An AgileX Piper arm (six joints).
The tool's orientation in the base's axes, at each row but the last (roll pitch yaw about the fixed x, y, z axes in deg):
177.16, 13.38, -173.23
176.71, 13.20, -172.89
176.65, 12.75, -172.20
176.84, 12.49, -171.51
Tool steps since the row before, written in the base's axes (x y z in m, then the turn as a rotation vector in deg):
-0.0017, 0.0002, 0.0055, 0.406, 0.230, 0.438
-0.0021, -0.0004, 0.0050, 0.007, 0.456, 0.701
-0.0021, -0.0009, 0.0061, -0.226, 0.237, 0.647
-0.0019, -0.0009, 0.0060, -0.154, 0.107, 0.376
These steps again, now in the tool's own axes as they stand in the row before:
0.0003, 0.0007, -0.0057, -0.520, 0.196, -0.317
0.0009, 0.0002, -0.0054, -0.222, 0.489, -0.641
0.0008, -0.0002, -0.0065, 0.044, 0.304, -0.657
0.0007, -0.0003, -0.0063, 0.052, 0.150, -0.389

